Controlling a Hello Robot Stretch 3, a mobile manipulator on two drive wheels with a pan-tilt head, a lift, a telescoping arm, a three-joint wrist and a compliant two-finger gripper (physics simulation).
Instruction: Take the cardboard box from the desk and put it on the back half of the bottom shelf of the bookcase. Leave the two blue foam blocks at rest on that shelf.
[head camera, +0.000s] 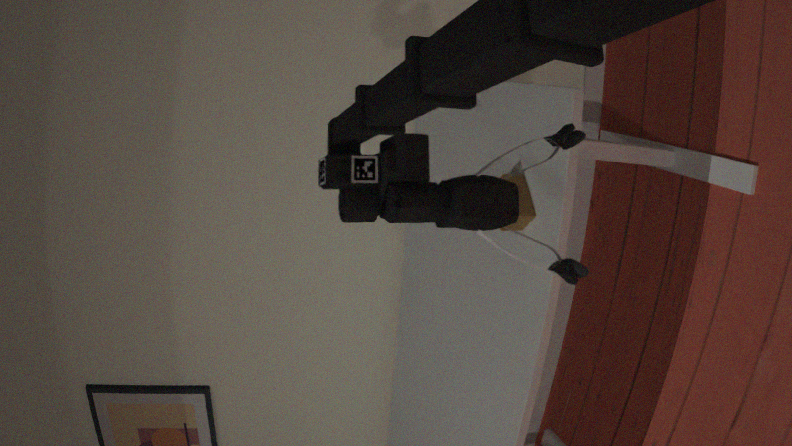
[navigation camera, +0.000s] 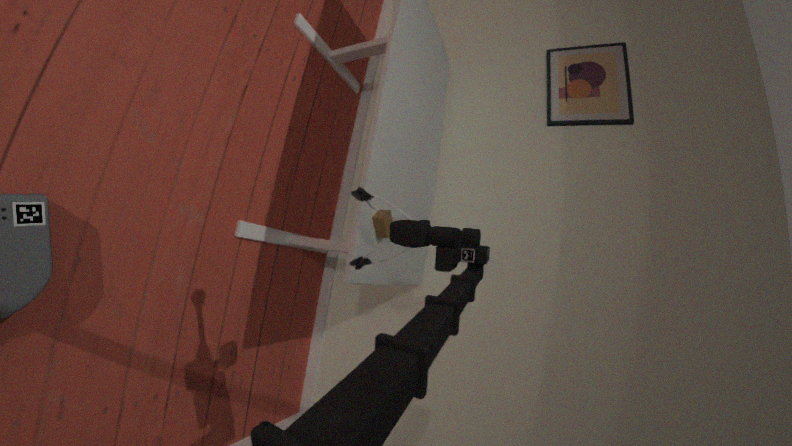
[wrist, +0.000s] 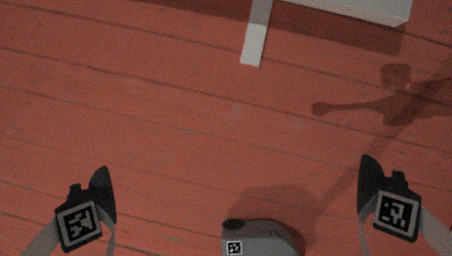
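Where they show: gripper, fingertip midpoint: (head camera: 585, 203) (navigation camera: 351, 228) (wrist: 233, 181); robot's base, origin of the base link: (wrist: 235, 251).
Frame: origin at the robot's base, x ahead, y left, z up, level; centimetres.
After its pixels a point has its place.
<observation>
The cardboard box (head camera: 525, 206) {x -2.7, y -93.3, z 74.0 cm} (navigation camera: 381, 223) {x -3.1, y -93.6, z 75.6 cm} is a small tan-brown block on the pale desk (head camera: 460, 332) {x 26.9, y -125.7, z 72.1 cm} (navigation camera: 412, 110) {x 49.5, y -127.2, z 72.0 cm} (wrist: 365, 7) {x -17.8, y -79.8, z 72.0 cm}, near one end. In the head view the gripper body hides part of it. My gripper (head camera: 566, 203) {x -2.2, y -64.3, z 82.3 cm} (navigation camera: 360, 228) {x -2.2, y -64.3, z 82.3 cm} (wrist: 233, 181) {x -2.2, y -64.3, z 82.3 cm} is open, with nothing between its fingertips. The fingers spread to either side of the box in the head and navigation views, with the tips past it toward the desk's front edge. Their height above the desk is hard to tell. The box does not show in the wrist view. The bookcase and blue foam blocks do not show.
The dark arm (head camera: 471, 66) {x -8.5, y -31.9, z 116.5 cm} (navigation camera: 360, 382) {x -8.3, y -18.9, z 114.4 cm} reaches in along the wall. White desk legs (head camera: 731, 172) (navigation camera: 277, 235) (wrist: 254, 45) stand on the red plank floor. The robot's grey base (navigation camera: 22, 254) {x -10.4, y -11.2, z 16.0 cm} (wrist: 260, 237) {x -10.6, y -16.8, z 15.5 cm} is on the floor. A framed picture (head camera: 160, 432) {x 71.5, y -184.5, z 154.9 cm} (navigation camera: 590, 83) {x 78.8, y -186.6, z 158.6 cm} hangs on the wall.
</observation>
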